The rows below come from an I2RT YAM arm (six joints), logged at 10 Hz.
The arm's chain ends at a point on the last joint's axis. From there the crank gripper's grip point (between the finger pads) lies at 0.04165 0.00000 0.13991 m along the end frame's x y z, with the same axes.
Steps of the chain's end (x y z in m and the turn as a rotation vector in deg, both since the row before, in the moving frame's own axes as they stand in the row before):
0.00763 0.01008 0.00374 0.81 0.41 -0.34
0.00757 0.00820 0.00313 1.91 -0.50 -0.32
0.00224 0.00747 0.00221 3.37 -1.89 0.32
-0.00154 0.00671 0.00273 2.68 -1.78 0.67
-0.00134 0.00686 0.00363 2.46 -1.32 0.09
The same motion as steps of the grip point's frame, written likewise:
0.00862 0.00785 0.00342 0.81 0.41 -0.34
0.00633 0.00330 0.00341 1.91 -0.50 -0.32
-0.00237 -0.00057 0.00327 3.37 -1.89 0.32
-0.00587 0.00060 0.00381 2.68 -1.78 0.67
-0.00457 0.00090 0.00442 2.46 -1.32 0.09

